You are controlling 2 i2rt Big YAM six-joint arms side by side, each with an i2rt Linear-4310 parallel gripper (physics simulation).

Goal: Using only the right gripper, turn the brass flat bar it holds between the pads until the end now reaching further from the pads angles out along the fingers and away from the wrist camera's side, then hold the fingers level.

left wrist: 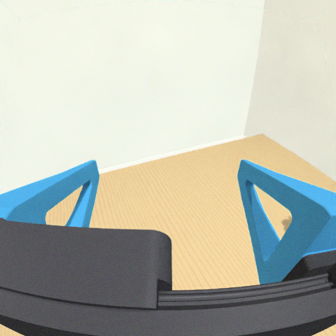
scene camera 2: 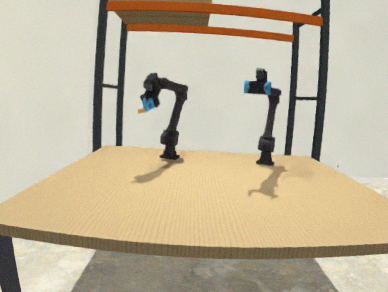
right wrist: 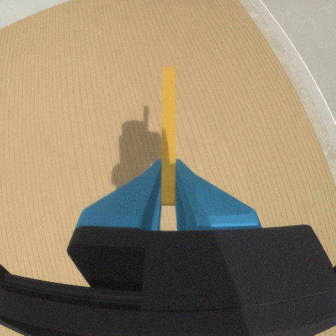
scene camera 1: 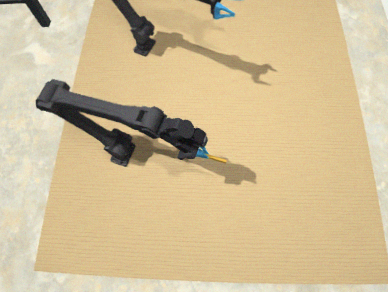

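Seen in the pictures: left gripper, fingertip midpoint: [scene camera 2: 254, 86] [scene camera 1: 239, 6]; right gripper, fingertip midpoint: [scene camera 2: 144, 111] [scene camera 1: 207, 156]; left arm's base, link origin: [scene camera 2: 265, 163] [scene camera 1: 144, 47]; right arm's base, link origin: [scene camera 2: 169, 157] [scene camera 1: 123, 153].
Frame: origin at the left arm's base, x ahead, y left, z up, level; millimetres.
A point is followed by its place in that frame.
The brass flat bar [scene camera 1: 217, 159] {x 693, y -550, z 339 mm} [scene camera 2: 141, 111] {x 698, y -542, z 327 mm} [right wrist: 169, 110] is held on edge between the blue pads of my right gripper [scene camera 1: 204, 153] {x 657, y -551, z 325 mm} [scene camera 2: 148, 104] [right wrist: 168, 167], which is shut on it above the table. In the right wrist view its long end runs straight up the picture past the fingertips; its short end shows between the fingers, below the tips. In scene camera 2 the right fingers tilt downward, and the bar sticks out to the left, nearly level. My left gripper [scene camera 2: 257, 88] {x 529, y 0, z 486 mm} [left wrist: 168, 167] is open and empty, raised; part of it shows at scene camera 1's top edge.
The wooden table [scene camera 1: 300, 225] {x 1124, y -561, z 0 mm} [scene camera 2: 210, 215] {x 1038, y -6, z 0 mm} [right wrist: 60, 90] carries both arm bases and the arms' shadows. A rack with orange beams [scene camera 2: 215, 8] and dark posts stands behind the arms. A pale wall [left wrist: 125, 75] rises beyond the table.
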